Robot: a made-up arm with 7 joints. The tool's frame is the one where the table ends. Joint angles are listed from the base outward.
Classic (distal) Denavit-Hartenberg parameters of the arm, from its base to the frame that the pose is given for. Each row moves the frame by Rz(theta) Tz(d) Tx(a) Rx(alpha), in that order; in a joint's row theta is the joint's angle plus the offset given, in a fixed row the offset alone. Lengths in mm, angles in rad.
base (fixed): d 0  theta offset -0.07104  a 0  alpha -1.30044
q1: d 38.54  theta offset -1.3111  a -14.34  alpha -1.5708
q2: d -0.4  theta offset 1.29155  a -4  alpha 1.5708
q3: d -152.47  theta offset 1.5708  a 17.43  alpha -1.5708
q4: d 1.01  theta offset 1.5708  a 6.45  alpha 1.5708
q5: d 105.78  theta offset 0  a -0.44  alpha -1.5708
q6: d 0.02  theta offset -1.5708  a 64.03  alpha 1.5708
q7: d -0.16  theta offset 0  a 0  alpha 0
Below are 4 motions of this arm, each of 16 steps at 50 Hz.
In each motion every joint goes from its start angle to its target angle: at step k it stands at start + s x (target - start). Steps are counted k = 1, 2, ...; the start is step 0. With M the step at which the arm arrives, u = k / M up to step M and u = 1 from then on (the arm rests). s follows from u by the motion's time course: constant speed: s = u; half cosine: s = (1 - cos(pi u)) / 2; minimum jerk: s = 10 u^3 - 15 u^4 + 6 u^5.
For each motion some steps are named. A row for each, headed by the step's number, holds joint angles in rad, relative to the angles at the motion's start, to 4 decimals.
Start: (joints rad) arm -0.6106 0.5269 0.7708 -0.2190 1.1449 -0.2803 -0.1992
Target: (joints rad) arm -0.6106 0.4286 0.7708 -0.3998 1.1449 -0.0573 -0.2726
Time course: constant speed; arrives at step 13
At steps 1, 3, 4, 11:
1: 0.0000 -0.0076 0.0000 -0.0139 0.0000 0.0172 -0.0056
3: 0.0000 -0.0227 0.0000 -0.0417 0.0000 0.0515 -0.0169
4: 0.0000 -0.0302 0.0000 -0.0556 0.0000 0.0686 -0.0226
11: 0.0000 -0.0832 0.0000 -0.1530 0.0000 0.1887 -0.0621

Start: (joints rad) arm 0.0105 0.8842 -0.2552 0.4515 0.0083 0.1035 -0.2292
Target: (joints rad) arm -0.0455 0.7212 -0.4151 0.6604 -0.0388 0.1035 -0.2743
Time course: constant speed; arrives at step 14
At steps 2, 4, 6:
2: -0.0080 -0.0233 -0.0228 0.0298 -0.0067 0.0000 -0.0064
4: -0.0160 -0.0466 -0.0457 0.0597 -0.0135 0.0000 -0.0129
6: -0.0240 -0.0699 -0.0685 0.0895 -0.0202 0.0000 -0.0193

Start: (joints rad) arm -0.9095 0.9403 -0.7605 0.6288 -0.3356 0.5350 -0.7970
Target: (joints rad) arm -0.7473 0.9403 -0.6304 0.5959 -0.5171 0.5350 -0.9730
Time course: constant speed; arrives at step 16
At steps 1, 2, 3, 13, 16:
1: 0.0101 0.0000 0.0081 -0.0021 -0.0113 0.0000 -0.0110
2: 0.0203 0.0000 0.0163 -0.0041 -0.0227 0.0000 -0.0220
3: 0.0304 0.0000 0.0244 -0.0062 -0.0340 0.0000 -0.0330
13: 0.1318 0.0000 0.1057 -0.0267 -0.1475 0.0000 -0.1430
16: 0.1622 0.0000 0.1301 -0.0329 -0.1815 0.0000 -0.1760

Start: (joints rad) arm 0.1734 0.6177 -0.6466 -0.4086 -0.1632 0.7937 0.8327
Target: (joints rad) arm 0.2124 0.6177 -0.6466 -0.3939 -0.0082 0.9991 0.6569
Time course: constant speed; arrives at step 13
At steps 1, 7, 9, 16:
1: 0.0030 0.0000 0.0000 0.0011 0.0119 0.0158 -0.0135
7: 0.0210 0.0000 0.0000 0.0079 0.0835 0.1106 -0.0947
9: 0.0270 0.0000 0.0000 0.0102 0.1073 0.1422 -0.1217
16: 0.0390 0.0000 0.0000 0.0147 0.1550 0.2054 -0.1758

